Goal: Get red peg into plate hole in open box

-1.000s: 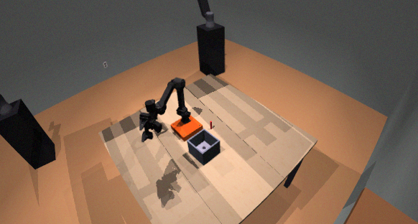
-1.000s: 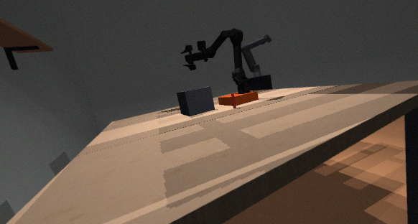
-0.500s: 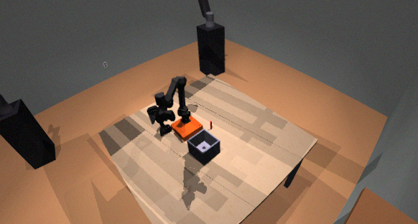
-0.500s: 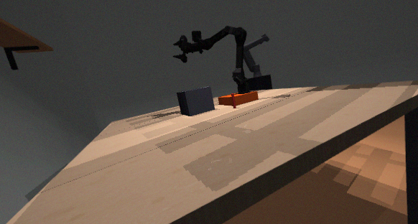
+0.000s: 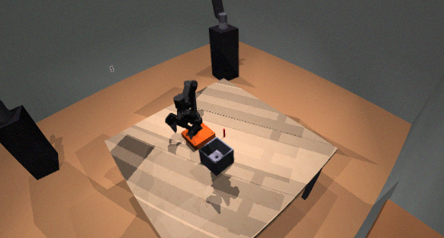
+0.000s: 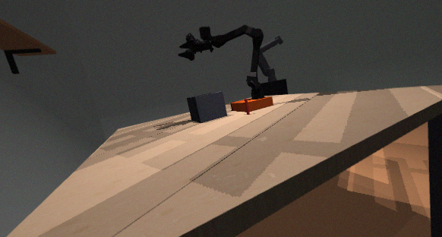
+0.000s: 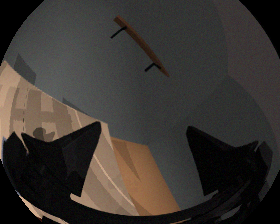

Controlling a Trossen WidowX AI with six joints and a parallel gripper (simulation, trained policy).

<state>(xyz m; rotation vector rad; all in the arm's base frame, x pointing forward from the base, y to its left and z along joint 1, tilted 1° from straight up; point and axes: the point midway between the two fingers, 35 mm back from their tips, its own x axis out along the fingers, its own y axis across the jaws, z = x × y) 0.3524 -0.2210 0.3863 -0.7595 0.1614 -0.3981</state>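
Now: gripper tip 400 mm above the red peg, 380 mm to the right of it and 220 mm past it. From my gripper tip the other things lie so: grey plate 390 mm below, 200 mm to the left, 60 mm behind.
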